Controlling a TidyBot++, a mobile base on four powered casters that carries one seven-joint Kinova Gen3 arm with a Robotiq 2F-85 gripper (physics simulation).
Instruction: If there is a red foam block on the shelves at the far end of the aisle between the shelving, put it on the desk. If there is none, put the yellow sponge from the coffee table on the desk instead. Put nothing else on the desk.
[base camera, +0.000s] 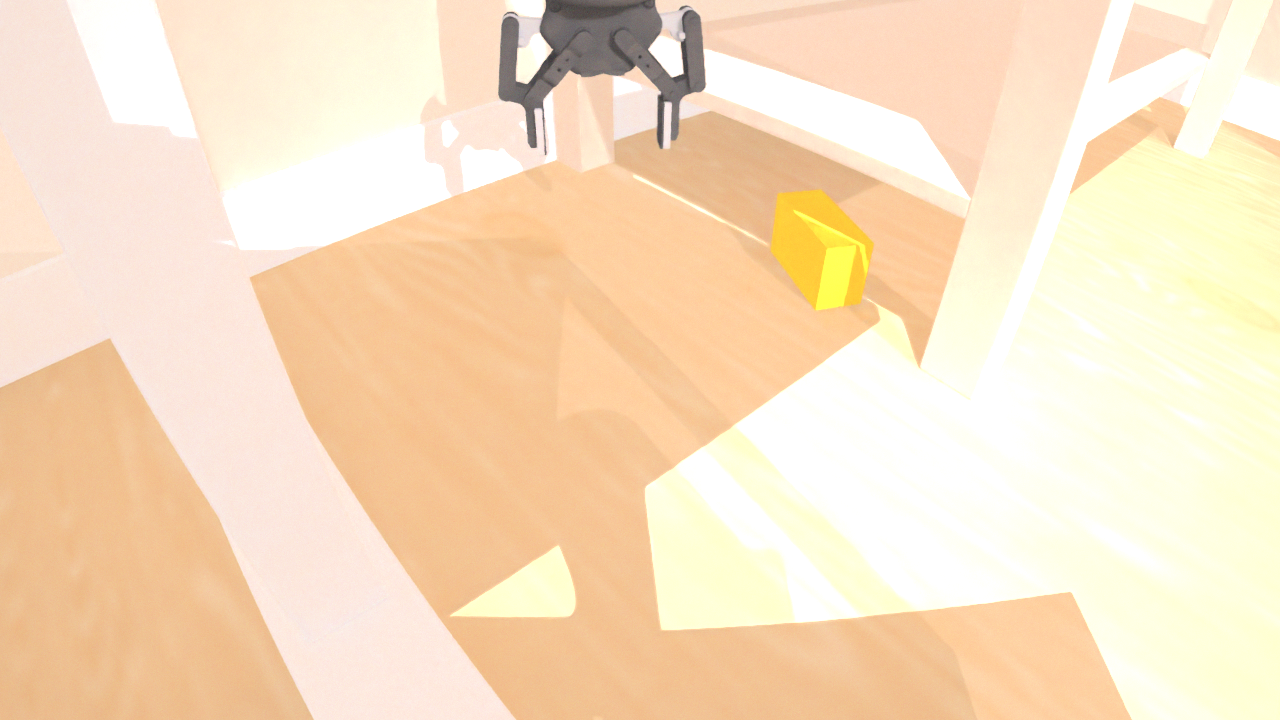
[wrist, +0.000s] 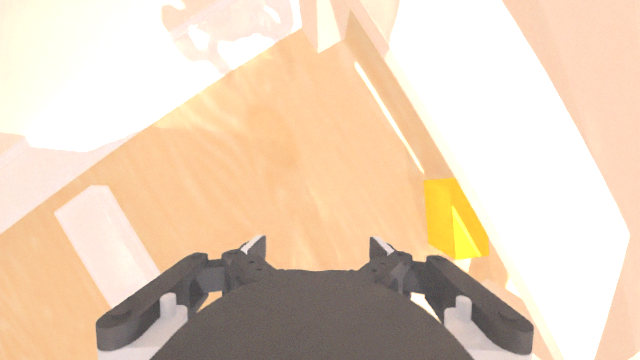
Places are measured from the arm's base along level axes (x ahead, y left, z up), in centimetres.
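Pixels of known places: gripper, fingertip midpoint: (base camera: 603, 148) (wrist: 317, 247).
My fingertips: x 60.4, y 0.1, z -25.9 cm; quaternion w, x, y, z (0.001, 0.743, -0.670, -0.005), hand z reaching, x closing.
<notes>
For each thing: its top centre in the pictures, then the offset to it from my fingertips. "spot": a spot on its surface instead. Level surfaces: height alone.
- yellow sponge, middle of its top: (base camera: 823, 216) (wrist: 470, 218) dy -19.0, dx +2.8, dz -7.6 cm
- wooden floor, its level: dz -13.7 cm
- pale leg, surface spot: (base camera: 1020, 205) spot: dy -26.7, dx -13.1, dz +2.3 cm
- pale panel, its level: dz +1.2 cm
A yellow block-shaped thing, which looks like the yellow sponge (base camera: 810, 250) (wrist: 440, 220), lies on the wooden floor (base camera: 429, 358) (wrist: 225, 175), beside a pale leg and below a pale panel. In the wrist view the panel's edge borders it on the right. My gripper (base camera: 602, 147) (wrist: 317, 247) is open and empty. In the base camera view it hangs above the floor, up and to the left of the yellow block; in the wrist view the block is right of the fingers. No red foam block, coffee table top or desk top can be made out in these views.
A pale leg (base camera: 1020, 205) stands right of the block, and another pale post (base camera: 214, 358) crosses the left of the base camera view. A pale panel (base camera: 841, 116) (wrist: 525, 150) runs behind the block. A pale wall (base camera: 331, 107) is at the back left. Bright light patches cover the floor.
</notes>
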